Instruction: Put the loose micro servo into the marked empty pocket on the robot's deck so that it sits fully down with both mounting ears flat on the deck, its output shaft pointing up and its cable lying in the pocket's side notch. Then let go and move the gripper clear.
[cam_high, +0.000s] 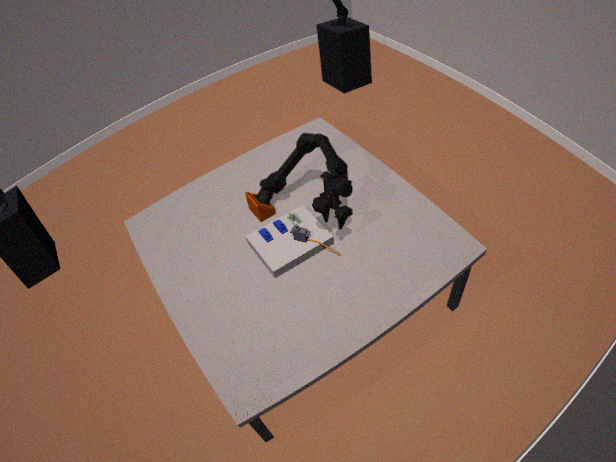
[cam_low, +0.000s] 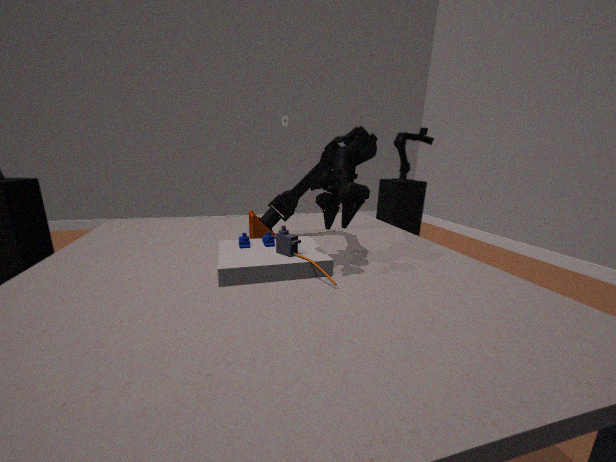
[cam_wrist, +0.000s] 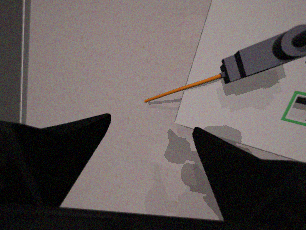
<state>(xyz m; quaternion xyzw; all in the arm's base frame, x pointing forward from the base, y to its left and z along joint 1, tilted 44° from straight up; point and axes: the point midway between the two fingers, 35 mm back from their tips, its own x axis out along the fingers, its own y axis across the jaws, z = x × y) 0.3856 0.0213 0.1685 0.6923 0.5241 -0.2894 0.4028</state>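
The white deck is 14 cm to the right of my gripper tip, 12 cm below it and 10 cm behind it.
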